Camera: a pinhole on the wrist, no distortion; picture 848 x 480 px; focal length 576.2 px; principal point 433.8 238.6 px. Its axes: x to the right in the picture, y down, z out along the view. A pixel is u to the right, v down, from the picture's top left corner.
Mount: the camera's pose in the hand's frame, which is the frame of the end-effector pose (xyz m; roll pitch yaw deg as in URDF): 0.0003 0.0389 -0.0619 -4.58 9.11 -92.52
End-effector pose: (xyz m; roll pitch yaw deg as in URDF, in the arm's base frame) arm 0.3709 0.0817 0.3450 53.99 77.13 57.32
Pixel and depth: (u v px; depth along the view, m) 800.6 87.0 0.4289
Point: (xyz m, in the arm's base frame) 0.7029 -0.2113 0.4248
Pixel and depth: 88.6 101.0 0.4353
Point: 0.7598 0.3143 0.4995
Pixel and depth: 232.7 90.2 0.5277
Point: 0.8431 0.2249 0.5218
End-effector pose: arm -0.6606 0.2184 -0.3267 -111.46 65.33 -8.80
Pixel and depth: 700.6 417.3 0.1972
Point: -0.5764 0.3431 -0.3761
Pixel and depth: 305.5 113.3 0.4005
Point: -0.8064 0.5496 -0.3573
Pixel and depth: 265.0 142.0 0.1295
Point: -0.7285 0.2771 -0.3504
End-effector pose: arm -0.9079 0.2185 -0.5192 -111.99 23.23 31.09
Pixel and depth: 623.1 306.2 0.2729
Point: -0.9736 0.4259 -0.5230
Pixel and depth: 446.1 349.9 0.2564
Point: -0.9656 0.3889 -0.6020
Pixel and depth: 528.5 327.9 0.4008
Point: -1.0192 0.5354 -0.5844
